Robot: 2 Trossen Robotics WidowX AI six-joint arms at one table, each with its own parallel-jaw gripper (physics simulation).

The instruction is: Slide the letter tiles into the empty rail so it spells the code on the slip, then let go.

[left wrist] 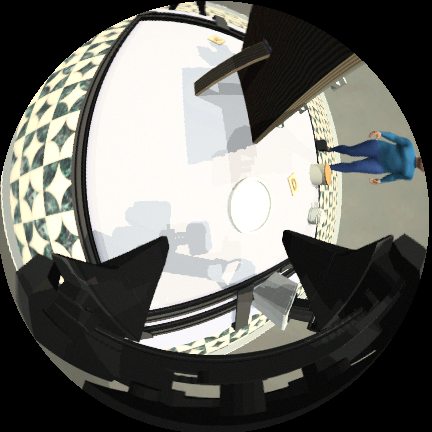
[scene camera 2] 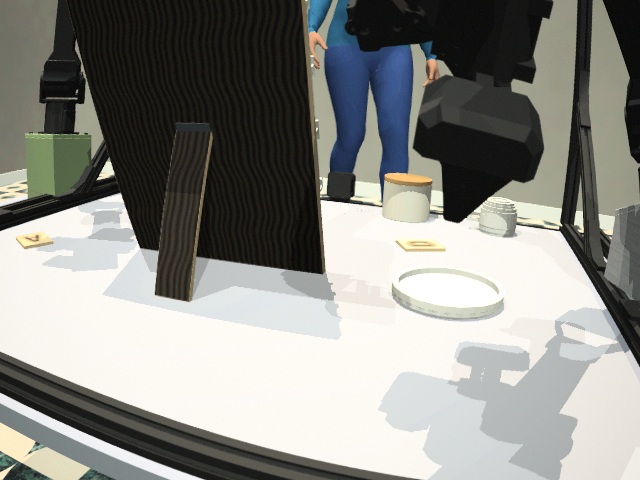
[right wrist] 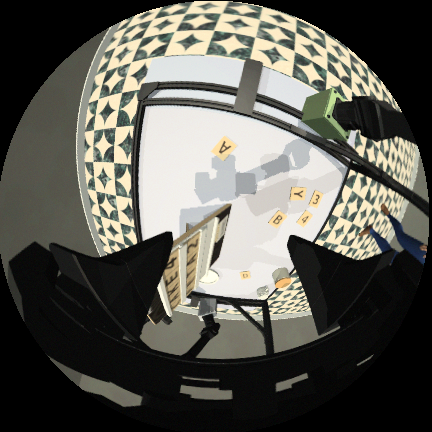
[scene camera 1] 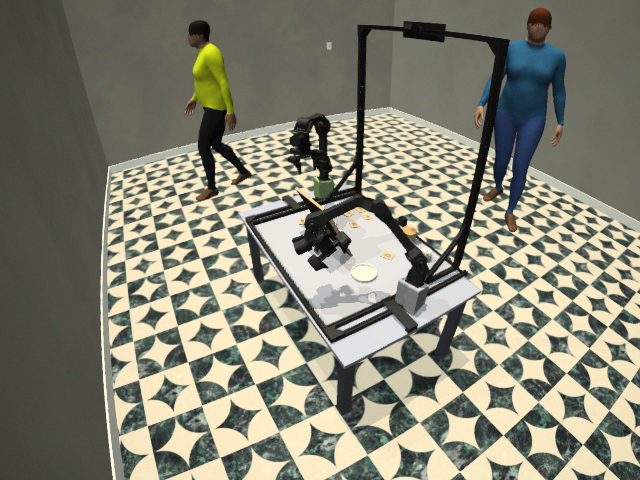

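Where they show: left gripper, fingertip midpoint: (left wrist: 226, 239) (scene camera 2: 457, 177) (scene camera 1: 335, 260); right gripper, fingertip midpoint: (scene camera 2: 66, 3) (right wrist: 232, 239) (scene camera 1: 307, 172); left arm's base, origin of the base link: (left wrist: 291, 307) (right wrist: 207, 316) (scene camera 1: 414, 282); right arm's base, origin of the base link: (scene camera 2: 58, 134) (right wrist: 341, 114) (scene camera 1: 323, 178).
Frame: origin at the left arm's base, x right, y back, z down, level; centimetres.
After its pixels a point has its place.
Loose tiles A (right wrist: 224, 147) @[y -79.8, x 12.5, z 11.6 cm] (scene camera 1: 301, 221) @[y -79.8, x 11.5, z 11.6 cm] (scene camera 2: 34, 240) @[y -79.1, x 11.4, z 11.6 cm] (left wrist: 216, 39) @[y -79.3, x 12.0, z 11.6 cm], Y (right wrist: 298, 194) @[y -65.4, x 36.2, z 11.6 cm], 3 (right wrist: 315, 199) @[y -63.6, x 44.0, z 11.5 cm], B (right wrist: 277, 219) @[y -56.2, x 29.6, z 11.6 cm], 4 (right wrist: 304, 218) @[y -56.1, x 40.9, z 11.5 cm] and D (right wrist: 245, 275) @[y -26.0, x 20.0, z 11.6 cm] (left wrist: 293, 184) @[y -26.0, x 19.4, z 11.6 cm] (scene camera 2: 420, 244) @[y -26.3, x 19.3, z 11.6 cm] (scene camera 1: 387, 255) @[y -26.3, x 19.4, z 11.5 cm] lie flat on the table. A leaning board (scene camera 2: 232, 155) @[y -49.0, x 2.3, z -1.3 cm] (scene camera 1: 310, 200) @[y -53.3, x -5.6, z -19.4 cm] (left wrist: 290, 60) @[y -46.5, x -1.0, z -6.5 cm] (right wrist: 200, 224) @[y -64.3, x 6.3, z -2.4 cm] carries rails, seen edge-on in the right wrist view; two hold lettered tiles, whose full text is unclear. The slip's code is unreadable. My right gripper (right wrist: 232, 239) @[y -74.3, x 12.8, z -20.2 cm] (scene camera 1: 296, 163) is open and empty, high above the table's far end. My left gripper (left wrist: 226, 239) @[y -31.0, x -13.3, z -2.6 cm] (scene camera 1: 338, 258) @[y -31.0, x -13.3, z -2.6 cm] is open and empty above the table, on the board's back side.
A round white dish (scene camera 1: 363, 272) @[y -26.9, x 1.2, z 11.2 cm] (scene camera 2: 395, 297) @[y -32.4, x -0.5, z 11.5 cm] (left wrist: 231, 205) @[y -28.8, x -4.3, z 10.5 cm] stands near tile D. A jar with an orange lid (scene camera 2: 406, 198) @[y -26.4, x 33.3, z 8.1 cm] (left wrist: 320, 174) @[y -26.2, x 33.3, z 7.2 cm] (right wrist: 281, 277) @[y -29.2, x 35.8, z 6.2 cm] and a ribbed white jar (scene camera 2: 497, 217) @[y -12.4, x 27.6, z 8.9 cm] (left wrist: 314, 213) @[y -13.2, x 28.2, z 9.0 cm] stand by the edge. A strut (scene camera 2: 180, 222) @[y -53.5, x -0.7, z 4.9 cm] props the board. A black frame (scene camera 1: 361, 103) @[y -77.1, x 58.9, z -47.5 cm] rises over the table.
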